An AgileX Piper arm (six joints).
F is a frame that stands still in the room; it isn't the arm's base.
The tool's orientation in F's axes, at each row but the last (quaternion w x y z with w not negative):
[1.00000 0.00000 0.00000 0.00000]
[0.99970 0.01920 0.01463 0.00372]
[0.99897 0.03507 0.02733 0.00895]
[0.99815 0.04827 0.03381 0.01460]
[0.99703 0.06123 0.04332 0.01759]
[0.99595 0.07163 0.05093 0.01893]
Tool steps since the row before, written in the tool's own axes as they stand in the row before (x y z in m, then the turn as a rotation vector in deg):
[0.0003 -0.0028 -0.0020 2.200 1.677 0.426]
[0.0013 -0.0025 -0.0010 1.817 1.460 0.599]
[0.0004 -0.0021 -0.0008 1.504 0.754 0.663]
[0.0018 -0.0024 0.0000 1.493 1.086 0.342]
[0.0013 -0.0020 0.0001 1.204 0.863 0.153]
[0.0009 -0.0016 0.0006 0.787 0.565 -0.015]
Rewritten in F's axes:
[0.0003 -0.0028 -0.0020 2.200 1.677 0.426]
[0.0013 -0.0024 -0.0011 1.824 1.450 0.602]
[0.0004 -0.0020 -0.0010 1.526 0.736 0.632]
[0.0019 -0.0023 -0.0004 1.484 1.096 0.347]
[0.0014 -0.0019 -0.0003 1.187 0.886 0.157]
[0.0010 -0.0016 0.0003 0.764 0.596 -0.011]

